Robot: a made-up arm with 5 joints.
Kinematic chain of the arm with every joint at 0, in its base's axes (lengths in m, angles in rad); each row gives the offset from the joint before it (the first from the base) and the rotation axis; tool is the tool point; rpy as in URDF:
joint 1: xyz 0.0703 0 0.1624 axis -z
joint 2: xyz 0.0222 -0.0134 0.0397 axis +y
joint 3: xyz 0.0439 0 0.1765 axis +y
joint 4: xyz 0.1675 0 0.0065 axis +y
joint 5: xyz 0.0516 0.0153 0 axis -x
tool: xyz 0 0 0 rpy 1.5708 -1.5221 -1.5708
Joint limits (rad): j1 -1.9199..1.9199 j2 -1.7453..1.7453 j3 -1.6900..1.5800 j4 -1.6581..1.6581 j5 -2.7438..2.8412
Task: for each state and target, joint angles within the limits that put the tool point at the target. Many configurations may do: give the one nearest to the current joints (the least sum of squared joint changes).
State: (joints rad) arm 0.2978 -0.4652 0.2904 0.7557 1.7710
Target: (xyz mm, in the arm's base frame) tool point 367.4 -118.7 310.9
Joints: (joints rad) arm 0.3860 0.2747 -0.1298 0.5101 1.7710
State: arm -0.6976 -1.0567 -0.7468 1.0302 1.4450
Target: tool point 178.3 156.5 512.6
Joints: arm -0.9568 -0.1870 -0.6602 0.8650 1.4450
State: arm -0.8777 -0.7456 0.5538 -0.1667 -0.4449
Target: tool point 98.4 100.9 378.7
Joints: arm -1.2810 -1.0464 0.8684 -0.1002 -0.4449
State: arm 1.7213 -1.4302 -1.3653 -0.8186 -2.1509
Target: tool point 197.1 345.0 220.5
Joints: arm 1.9178 -1.6439 -1.3686 -0.6941 -2.1509
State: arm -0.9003 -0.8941 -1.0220 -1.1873 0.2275
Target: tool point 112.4 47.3 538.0
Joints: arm -0.8135 -0.5091 -0.2361 -1.4445 0.2275
